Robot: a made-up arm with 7 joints. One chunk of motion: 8 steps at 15 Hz.
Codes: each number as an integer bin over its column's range. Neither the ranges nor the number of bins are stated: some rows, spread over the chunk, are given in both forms.
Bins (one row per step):
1: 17 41 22 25 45 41 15
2: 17 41 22 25 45 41 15
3: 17 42 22 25 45 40 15
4: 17 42 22 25 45 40 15
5: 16 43 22 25 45 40 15
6: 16 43 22 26 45 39 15
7: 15 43 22 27 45 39 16
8: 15 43 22 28 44 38 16
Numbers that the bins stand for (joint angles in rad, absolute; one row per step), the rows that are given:
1: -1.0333 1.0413 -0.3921 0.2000 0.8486 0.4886 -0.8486
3: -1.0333 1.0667 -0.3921 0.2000 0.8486 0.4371 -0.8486
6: -1.0667 1.0921 -0.3921 0.2500 0.8486 0.3857 -0.8486
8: -1.1000 1.0921 -0.3921 0.3500 0.7857 0.3343 -0.7971
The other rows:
2: -1.0333 1.0413 -0.3921 0.2000 0.8486 0.4886 -0.8486
4: -1.0333 1.0667 -0.3921 0.2000 0.8486 0.4371 -0.8486
5: -1.0667 1.0921 -0.3921 0.2000 0.8486 0.4371 -0.8486
7: -1.1000 1.0921 -0.3921 0.3000 0.8486 0.3857 -0.7971

